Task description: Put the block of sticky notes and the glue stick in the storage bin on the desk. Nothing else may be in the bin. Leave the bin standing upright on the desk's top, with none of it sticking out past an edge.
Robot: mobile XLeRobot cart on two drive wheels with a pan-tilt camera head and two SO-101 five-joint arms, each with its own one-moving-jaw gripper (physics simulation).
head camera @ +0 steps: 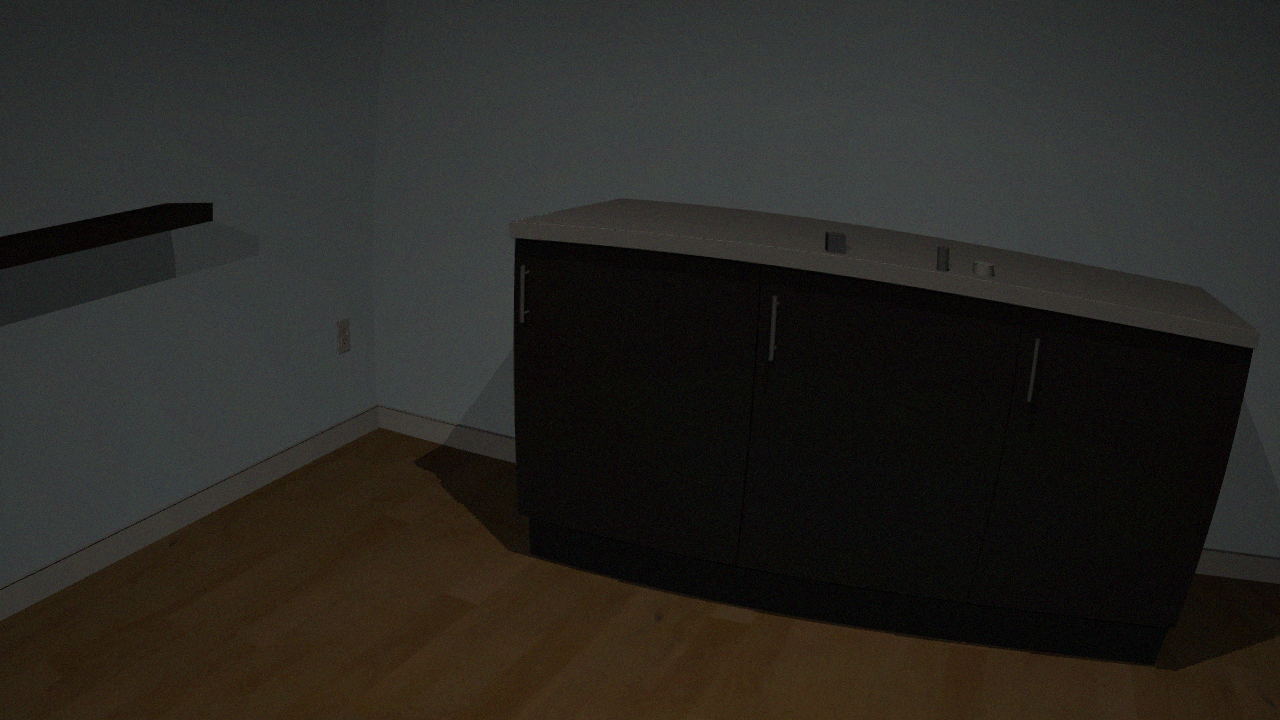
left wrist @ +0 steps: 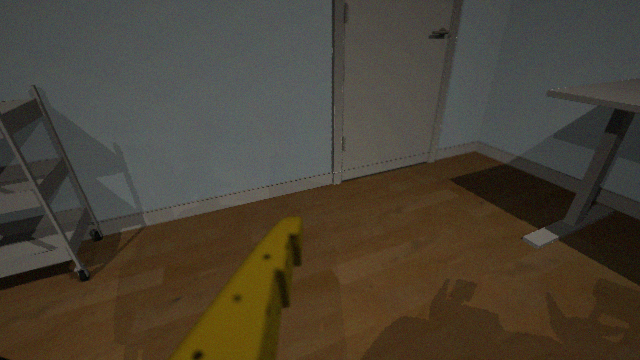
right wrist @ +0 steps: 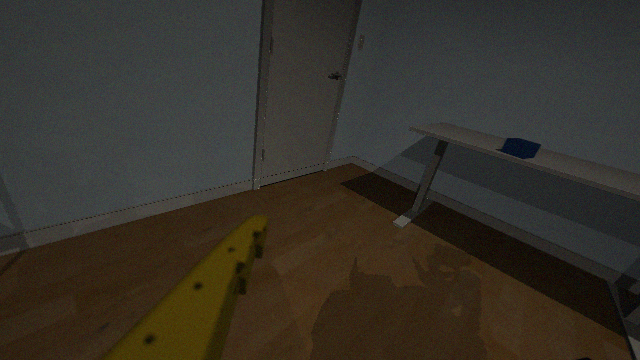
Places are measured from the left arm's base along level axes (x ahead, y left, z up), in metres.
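Pixels of known places: left hand, its tool point: (left wrist: 301,234); right hand, its tool point: (right wrist: 266,231).
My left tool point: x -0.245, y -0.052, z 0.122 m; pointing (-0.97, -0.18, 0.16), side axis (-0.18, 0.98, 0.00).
Behind a point stands the place of what it marks.
The blue storage bin (right wrist: 521,148) {z -0.009, x -1.083, y 1.000 m} stands on the light top of the desk (right wrist: 452,132) {z -0.055, x -1.525, y 0.972 m} (left wrist: 600,94) {z -0.055, x -1.461, y 0.797 m}, far off in the right wrist view; its inside cannot be made out. In the head view, a small dark block (head camera: 835,242) {z 0.157, x 1.325, y -1.442 m}, which looks like the sticky notes, and an upright grey cylinder (head camera: 942,258) {z 0.161, x 1.119, y -1.569 m}, which looks like the glue stick, stand near the front edge of a dark cabinet's top. My left gripper (left wrist: 299,225) and my right gripper (right wrist: 265,224) each show one notched jaw; both are fully open and empty, far from these things.
A short pale round object (head camera: 983,269) {z 0.149, x 1.056, y -1.647 m} stands right of the cylinder on the cabinet (head camera: 644,394) {z -0.234, x 1.660, y -1.203 m}. A dark wall shelf (head camera: 107,232) {z 0.205, x 2.115, y 0.065 m} is at the left. A door (left wrist: 392,90) {z -0.185, x -2.127, y 0.046 m} (right wrist: 305,95) {z -0.037, x -2.131, y 0.052 m} and a wheeled cart (left wrist: 55,145) show in the wrist views.
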